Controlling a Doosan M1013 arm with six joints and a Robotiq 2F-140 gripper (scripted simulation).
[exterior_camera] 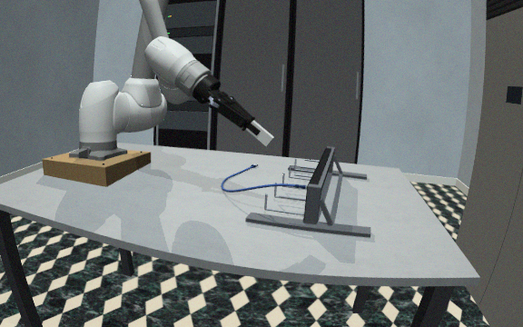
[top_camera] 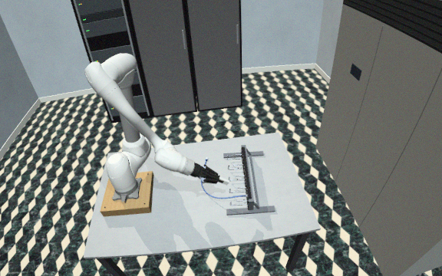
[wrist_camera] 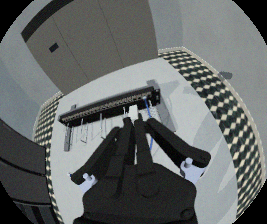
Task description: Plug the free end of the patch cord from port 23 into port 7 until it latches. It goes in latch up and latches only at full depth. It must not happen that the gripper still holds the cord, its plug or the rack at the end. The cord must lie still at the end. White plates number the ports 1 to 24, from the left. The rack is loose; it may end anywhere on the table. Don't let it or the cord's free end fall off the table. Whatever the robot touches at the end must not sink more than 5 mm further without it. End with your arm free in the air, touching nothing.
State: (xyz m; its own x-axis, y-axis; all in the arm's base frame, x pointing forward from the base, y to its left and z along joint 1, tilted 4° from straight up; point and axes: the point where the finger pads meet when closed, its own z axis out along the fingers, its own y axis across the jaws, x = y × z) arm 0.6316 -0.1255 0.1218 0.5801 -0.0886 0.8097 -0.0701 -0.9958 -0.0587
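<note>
The plug is 9 cm behind my hand, 39 cm to the left of it and 18 cm below it.
</note>
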